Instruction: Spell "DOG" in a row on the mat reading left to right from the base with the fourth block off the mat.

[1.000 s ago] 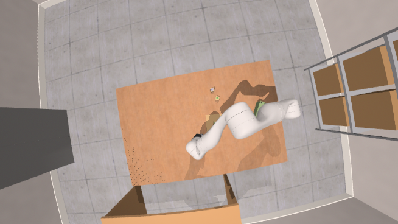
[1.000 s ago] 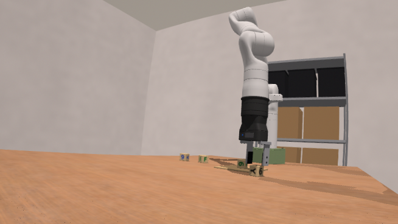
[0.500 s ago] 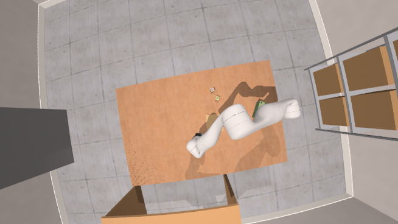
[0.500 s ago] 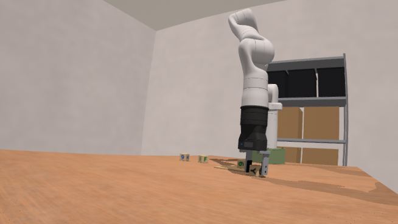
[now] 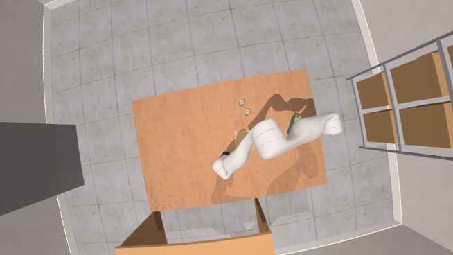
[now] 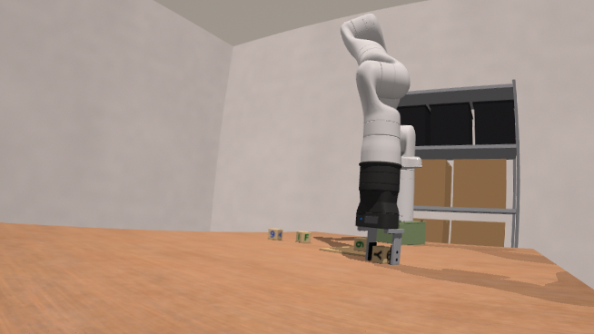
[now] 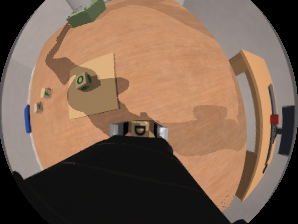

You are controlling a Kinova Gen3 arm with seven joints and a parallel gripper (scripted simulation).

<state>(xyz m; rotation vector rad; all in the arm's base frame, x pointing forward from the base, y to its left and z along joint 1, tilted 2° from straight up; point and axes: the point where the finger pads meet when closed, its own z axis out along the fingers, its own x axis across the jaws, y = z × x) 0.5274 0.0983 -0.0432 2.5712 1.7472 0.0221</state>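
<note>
The wooden block is 130 mm behind my hand and 90 mm to the right of it. The rest, counted from my hand: green-lettered block 280 mm to the right, 190 mm behind; then tan mat 130 mm behind, 90 mm to the right, 20 mm below; then blue-lettered block 360 mm to the right, 160 mm behind.
</note>
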